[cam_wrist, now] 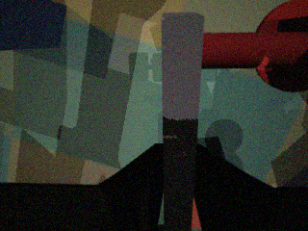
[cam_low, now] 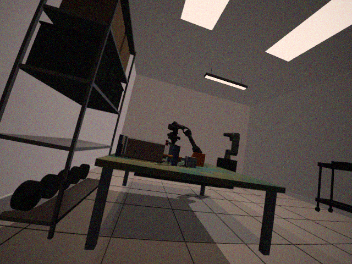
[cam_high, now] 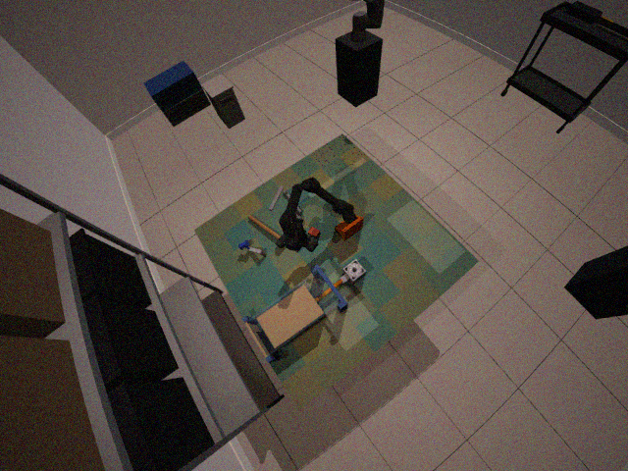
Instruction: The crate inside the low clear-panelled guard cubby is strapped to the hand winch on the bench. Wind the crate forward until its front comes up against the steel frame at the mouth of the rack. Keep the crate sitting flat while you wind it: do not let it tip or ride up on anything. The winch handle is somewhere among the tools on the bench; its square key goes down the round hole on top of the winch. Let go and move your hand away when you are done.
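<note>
My gripper tip is now 10 mm short of the red-knobbed crank handle, 10 mm to the left of it and 10 mm below it. From my gripper tip the other things lie so: red knob: 60 mm ahead, 20 mm to the right, 20 mm above; winch: 160 mm behind, 260 mm to the left, 130 mm below; grey block: 60 mm behind, 210 mm to the right, 150 mm below.
</note>
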